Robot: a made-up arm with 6 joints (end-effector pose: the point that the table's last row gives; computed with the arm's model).
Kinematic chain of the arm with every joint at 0, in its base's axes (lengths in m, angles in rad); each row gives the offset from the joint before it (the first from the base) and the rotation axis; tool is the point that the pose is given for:
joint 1: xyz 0 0 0.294 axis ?
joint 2: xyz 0 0 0 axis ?
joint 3: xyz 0 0 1.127 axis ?
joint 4: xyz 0 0 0 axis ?
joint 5: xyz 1.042 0 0 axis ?
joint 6: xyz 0 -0.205 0 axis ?
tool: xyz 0 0 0
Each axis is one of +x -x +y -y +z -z.
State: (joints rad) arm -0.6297 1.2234 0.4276 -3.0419 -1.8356 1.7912
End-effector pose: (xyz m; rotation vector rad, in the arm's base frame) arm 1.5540 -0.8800 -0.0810 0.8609 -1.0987 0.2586
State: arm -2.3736 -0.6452 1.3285 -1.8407 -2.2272 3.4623
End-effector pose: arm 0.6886 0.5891 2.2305 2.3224 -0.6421 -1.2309
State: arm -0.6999 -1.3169 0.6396 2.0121 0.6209 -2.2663
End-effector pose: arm -1.2092 1.1328 1.4728 -0.8317 -1.3320 0.0033
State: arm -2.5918 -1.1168 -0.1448 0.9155 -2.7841 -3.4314
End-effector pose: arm 0.4120 0.3990 1.7406 0.8017 1.4624 -0.0700
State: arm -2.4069 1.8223 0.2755 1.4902 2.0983 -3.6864
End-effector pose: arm -0.9912 -0.8732 -1.0233 -2.5509 1.0183 -0.9841
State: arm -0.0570 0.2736 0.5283 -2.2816 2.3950 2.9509
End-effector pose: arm 1.3575 0.0565 1.4913 -0.0947 1.8878 -1.2246
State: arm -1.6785 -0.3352 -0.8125 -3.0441 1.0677 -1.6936
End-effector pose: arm 0.1442 -0.5644 0.8619 0.1255 1.6517 -0.1676
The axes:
joint 1: +z
joint 2: +y
joint 3: -y
joint 4: -x
joint 5: -y
joint 6: -x

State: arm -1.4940 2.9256 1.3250 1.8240 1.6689 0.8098
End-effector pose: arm 0.0826 -0.4037 -1.8543 -0.7557 -0.2265 0.2688
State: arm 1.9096 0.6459 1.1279 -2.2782 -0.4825 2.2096
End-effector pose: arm -0.6820 1.5344 1.5389 0.7700 -0.5836 2.1804
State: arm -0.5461 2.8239 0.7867 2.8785 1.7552 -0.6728
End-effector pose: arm 0.0439 0.2049 -1.7313 1.1344 0.6059 2.2899
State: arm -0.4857 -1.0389 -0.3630 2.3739 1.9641 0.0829
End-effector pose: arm -0.1500 0.2460 1.6285 -2.2914 -0.5483 1.4342
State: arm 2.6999 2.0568 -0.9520 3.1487 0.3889 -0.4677
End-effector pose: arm -0.0546 -0.2009 -0.3689 0.3944 -0.3472 -0.3699
